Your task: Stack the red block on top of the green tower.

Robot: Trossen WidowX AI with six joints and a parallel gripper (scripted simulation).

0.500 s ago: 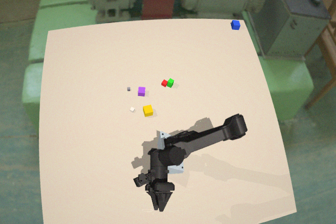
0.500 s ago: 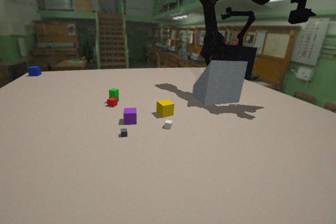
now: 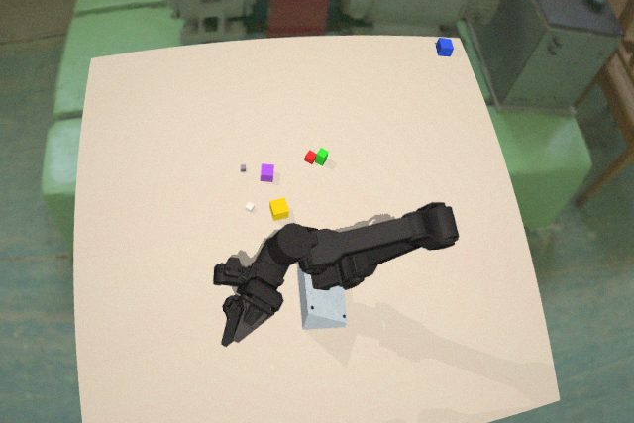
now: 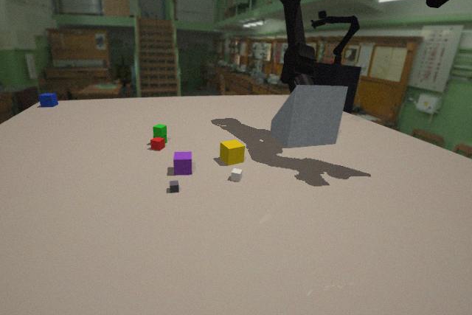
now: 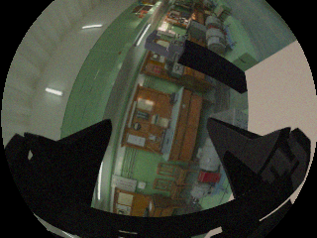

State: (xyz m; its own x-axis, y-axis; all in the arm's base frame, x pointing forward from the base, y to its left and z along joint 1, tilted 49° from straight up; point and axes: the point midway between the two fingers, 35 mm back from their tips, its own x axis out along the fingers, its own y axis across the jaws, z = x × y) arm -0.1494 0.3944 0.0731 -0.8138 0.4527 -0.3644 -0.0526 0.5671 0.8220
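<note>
The red block is 59 cm ahead of my gripper tip, 44 cm below it and 28 cm to the right of it. From my gripper tip the other things lie so: yellow cube (44 cm ahead, 43 cm below, 18 cm to the right); purple cube (55 cm ahead, 43 cm below, 16 cm to the right); small white cube (46 cm ahead, 44 cm below, 10 cm to the right).
</note>
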